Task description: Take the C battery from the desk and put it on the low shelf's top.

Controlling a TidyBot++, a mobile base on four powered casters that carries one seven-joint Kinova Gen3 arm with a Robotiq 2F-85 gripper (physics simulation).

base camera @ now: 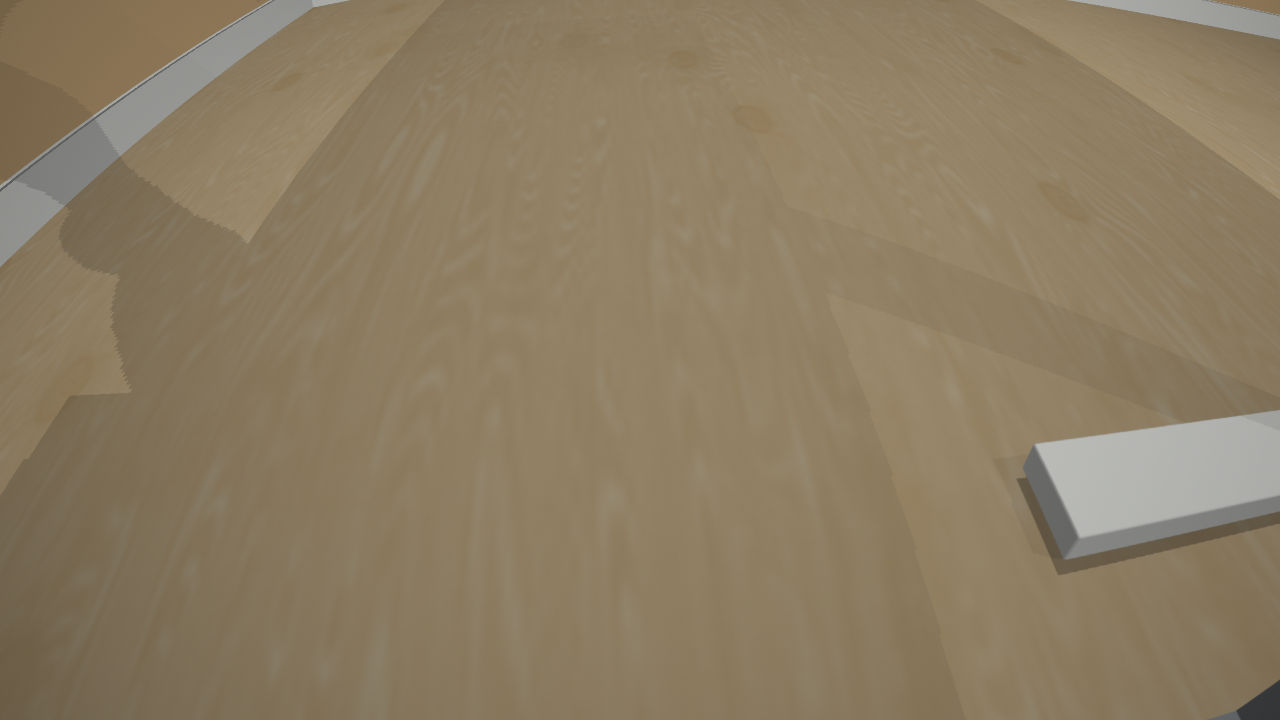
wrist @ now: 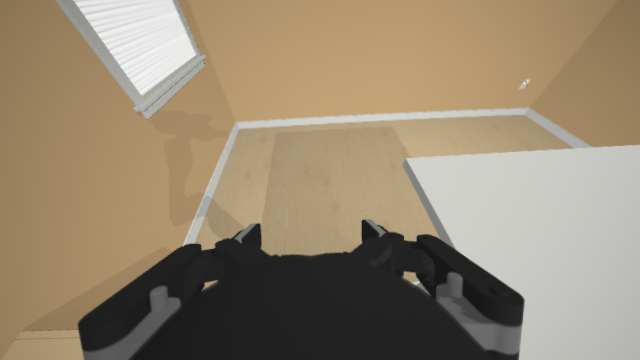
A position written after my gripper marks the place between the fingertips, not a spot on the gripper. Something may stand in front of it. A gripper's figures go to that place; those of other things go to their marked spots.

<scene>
My gripper [wrist: 311, 232]: 16 cm from the lens. A white desk [wrist: 550, 224]: 52 cm from the lens. A window [wrist: 152, 57]: 158 cm from the lens. The marked spots on the white desk and the window are 175 cm apart.
</scene>
